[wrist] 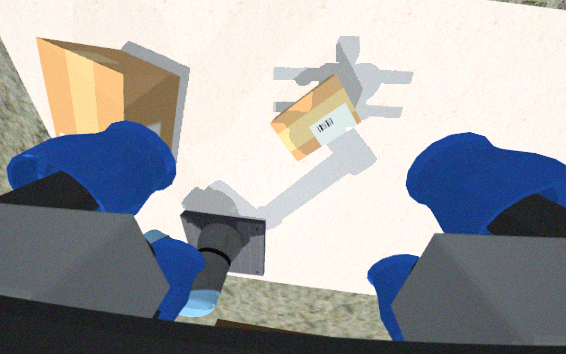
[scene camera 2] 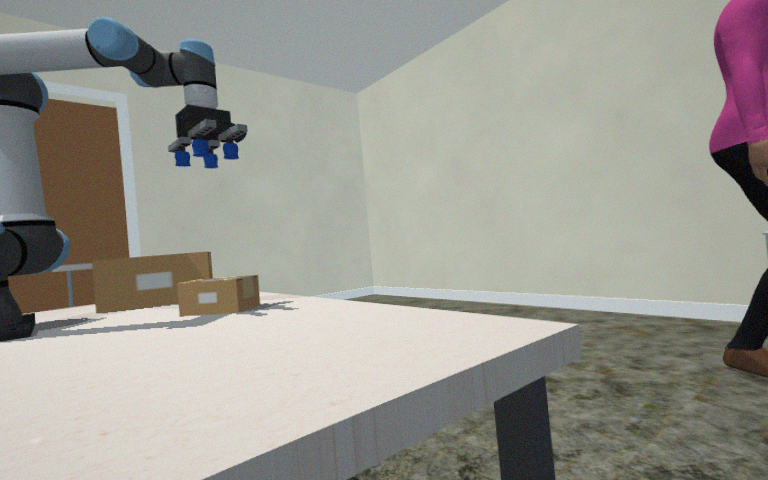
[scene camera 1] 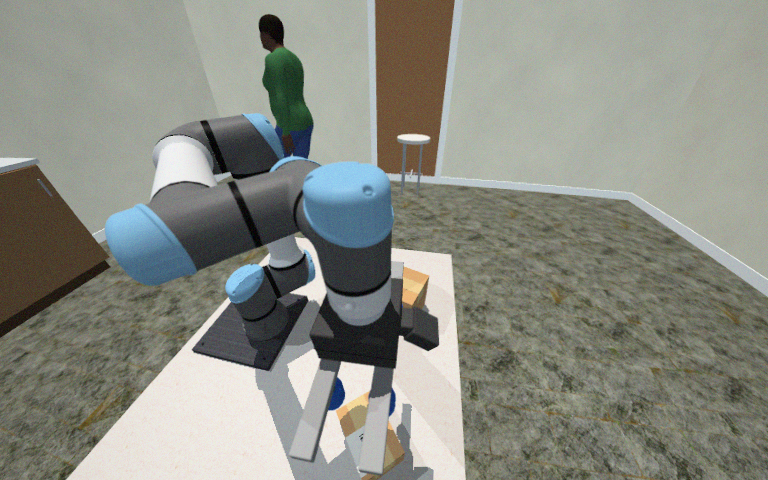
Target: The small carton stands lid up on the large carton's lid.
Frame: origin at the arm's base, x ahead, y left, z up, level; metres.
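Seen in the pictures: hand, its tool point: (wrist: 285,225) (scene camera 2: 206,161); arm's base, origin of its link: (wrist: 222,239) (scene camera 1: 267,321).
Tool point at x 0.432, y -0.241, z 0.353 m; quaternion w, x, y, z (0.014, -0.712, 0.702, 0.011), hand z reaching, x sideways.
Observation:
Pixels of each thing's top centre, then the offset from my tool point to it. Level surfaces: height alone.
- small carton, centre of its top: (wrist: 314,122) (scene camera 2: 219,278) (scene camera 1: 368,430) 0.004 m back, 0.031 m right, 0.297 m down
- large carton, centre of its top: (wrist: 88,139) (scene camera 1: 382,273) (scene camera 2: 157,255) 0.040 m back, 0.411 m left, 0.221 m down
- table, height of its surface: 0.375 m down
The small carton (scene camera 1: 352,418) (scene camera 2: 208,300) (wrist: 320,120) stands on the table, turned at an angle, with its taped lid and barcode label facing up. The large carton (scene camera 1: 416,285) (scene camera 2: 152,283) (wrist: 85,95) stands apart from it on the table, lid up; my left cups hide part of it in the wrist view, and my tool hides much of it in scene camera 1. My suction gripper (scene camera 1: 362,399) (scene camera 2: 205,153) (wrist: 294,225) is open, with four blue cups pointing down and no carton on them. It hangs high above the small carton.
The arm's dark base plate (scene camera 1: 226,342) (wrist: 255,250) sits on the table (scene camera 1: 169,430) (scene camera 2: 283,367) (wrist: 450,60). A person in green (scene camera 1: 286,84) and a stool (scene camera 1: 413,139) are beyond the table. A person in pink (scene camera 2: 739,96) stands at the right in scene camera 2.

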